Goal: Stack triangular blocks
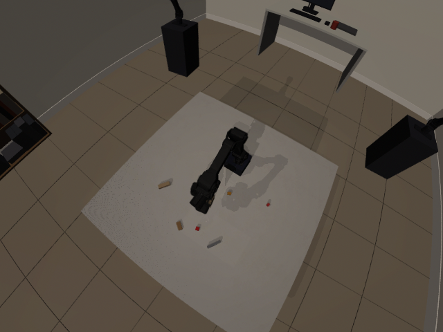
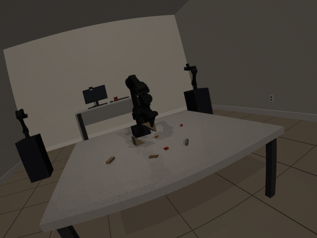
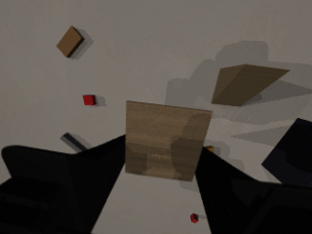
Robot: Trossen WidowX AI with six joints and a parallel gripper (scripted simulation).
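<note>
Right now the orange cube is 130 mm behind my gripper tip, 120 mm below it and 80 mm to the left of it. From my gripper tip the other things lie so: grey bar (190 mm ahead, 140 mm to the left, 120 mm below); red cube (320 mm to the left, 180 mm behind, 120 mm below).
</note>
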